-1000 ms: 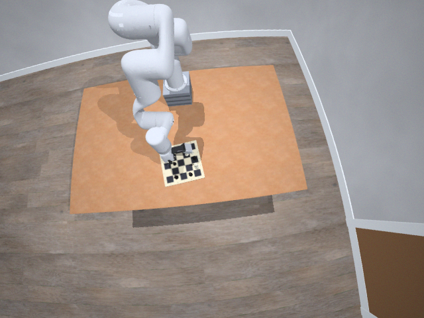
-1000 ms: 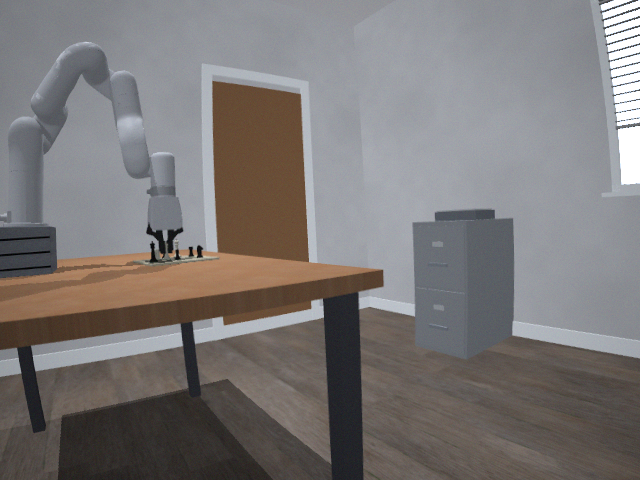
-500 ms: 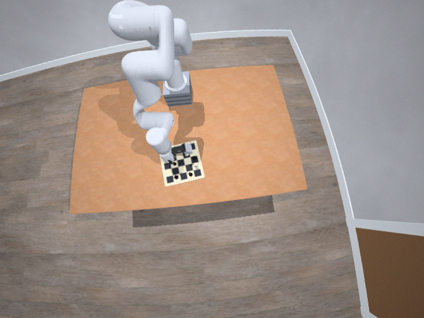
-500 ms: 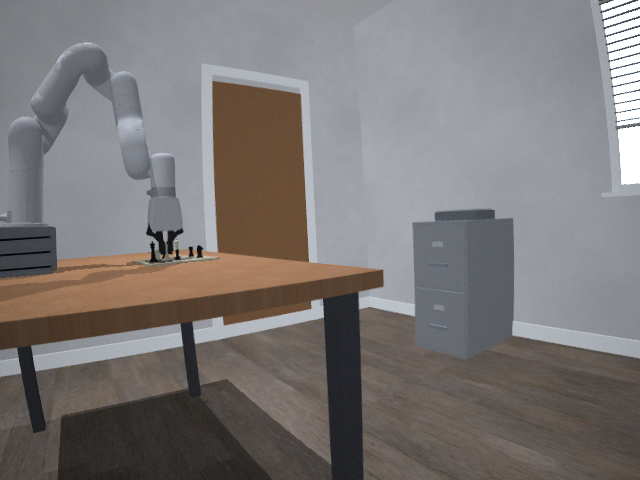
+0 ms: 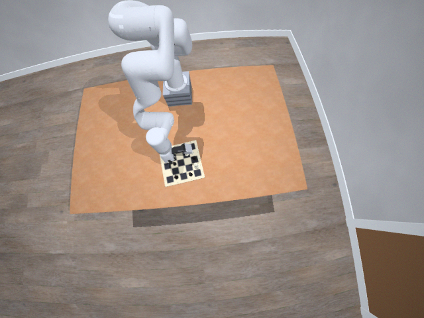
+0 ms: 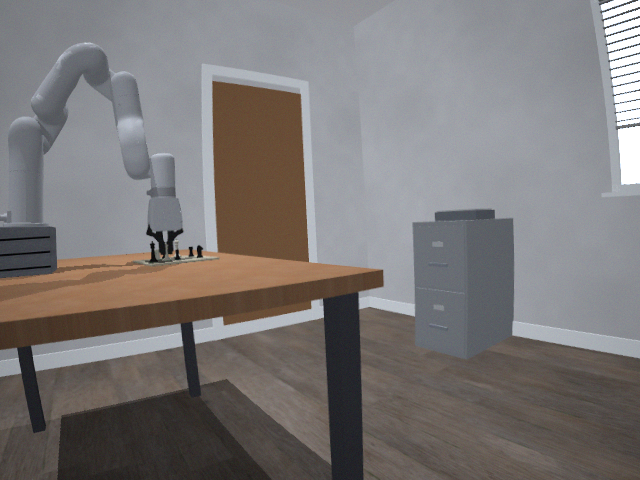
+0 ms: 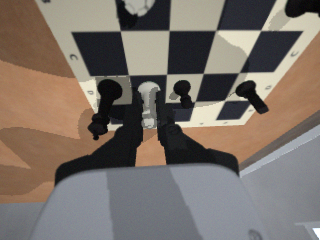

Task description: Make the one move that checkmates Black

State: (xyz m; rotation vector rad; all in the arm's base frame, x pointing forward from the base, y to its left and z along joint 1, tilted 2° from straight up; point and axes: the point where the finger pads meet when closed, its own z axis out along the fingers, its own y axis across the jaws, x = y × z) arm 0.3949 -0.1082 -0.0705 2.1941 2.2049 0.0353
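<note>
The black piece is 40 mm behind my hand and 10 mm below it. The rest, counted from my hand: small chessboard (40 mm ahead, 40 mm to the left, 40 mm below); then white piece (80 mm ahead, 120 mm to the left, 10 mm below).
</note>
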